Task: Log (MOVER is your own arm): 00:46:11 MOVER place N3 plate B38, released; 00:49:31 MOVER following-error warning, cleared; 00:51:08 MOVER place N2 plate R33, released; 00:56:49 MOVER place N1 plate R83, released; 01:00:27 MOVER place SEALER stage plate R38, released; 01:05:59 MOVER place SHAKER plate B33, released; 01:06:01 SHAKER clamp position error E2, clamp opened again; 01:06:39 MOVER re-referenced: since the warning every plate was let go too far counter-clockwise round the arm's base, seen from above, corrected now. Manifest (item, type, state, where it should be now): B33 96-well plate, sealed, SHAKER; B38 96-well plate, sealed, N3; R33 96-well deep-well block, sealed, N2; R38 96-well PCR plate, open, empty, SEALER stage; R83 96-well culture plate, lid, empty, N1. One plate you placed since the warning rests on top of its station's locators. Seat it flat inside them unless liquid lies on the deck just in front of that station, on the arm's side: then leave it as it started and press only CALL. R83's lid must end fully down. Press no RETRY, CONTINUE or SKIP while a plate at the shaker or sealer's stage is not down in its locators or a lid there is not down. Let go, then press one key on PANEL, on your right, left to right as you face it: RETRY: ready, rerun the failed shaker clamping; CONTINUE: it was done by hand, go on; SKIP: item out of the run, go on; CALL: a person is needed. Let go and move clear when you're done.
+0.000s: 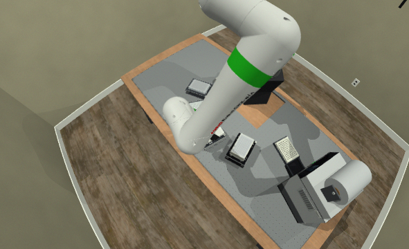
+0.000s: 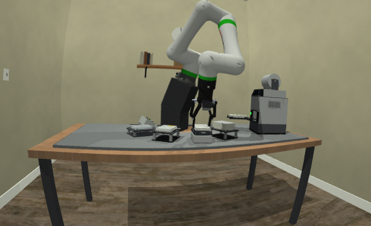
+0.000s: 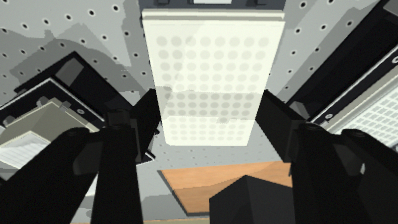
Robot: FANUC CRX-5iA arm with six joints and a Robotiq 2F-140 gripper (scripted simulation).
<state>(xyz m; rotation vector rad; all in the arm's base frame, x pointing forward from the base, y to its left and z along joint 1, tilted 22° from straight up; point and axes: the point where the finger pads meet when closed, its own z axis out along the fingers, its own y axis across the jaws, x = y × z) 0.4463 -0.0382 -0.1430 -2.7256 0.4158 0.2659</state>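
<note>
Now: hand 30 mm short of the grey shaker, 10 mm to the right of it and 60 mm above it. Round my hand: white retry button: 370 mm behind, 190 mm to the right, 30 mm below; flat plate: 230 mm behind, 290 mm to the right, 50 mm below; PCR plate: 160 mm behind, 400 mm to the left, 20 mm above.
</note>
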